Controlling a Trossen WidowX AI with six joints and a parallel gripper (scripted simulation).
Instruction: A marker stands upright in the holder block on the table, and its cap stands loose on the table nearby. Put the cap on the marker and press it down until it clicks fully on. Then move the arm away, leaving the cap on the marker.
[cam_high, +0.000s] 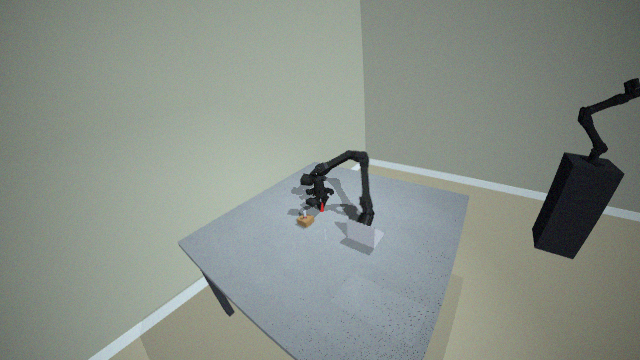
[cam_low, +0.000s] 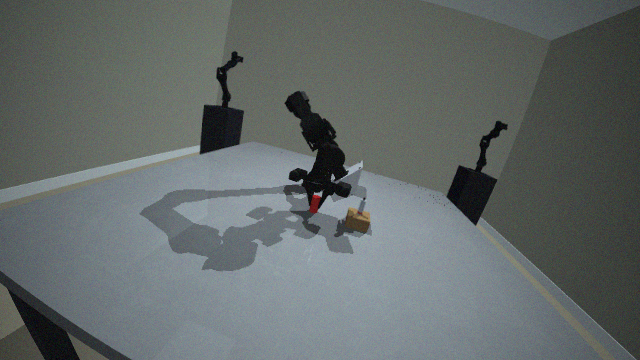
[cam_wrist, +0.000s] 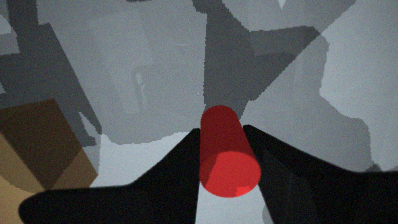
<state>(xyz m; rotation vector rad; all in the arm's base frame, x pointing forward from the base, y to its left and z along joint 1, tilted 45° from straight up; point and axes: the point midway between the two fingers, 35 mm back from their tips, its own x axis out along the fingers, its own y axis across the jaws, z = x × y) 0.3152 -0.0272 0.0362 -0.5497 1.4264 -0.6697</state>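
Now: gripper tip 140 mm to the right of the holder block. Also, from my gripper tip: red cap 10 mm above.
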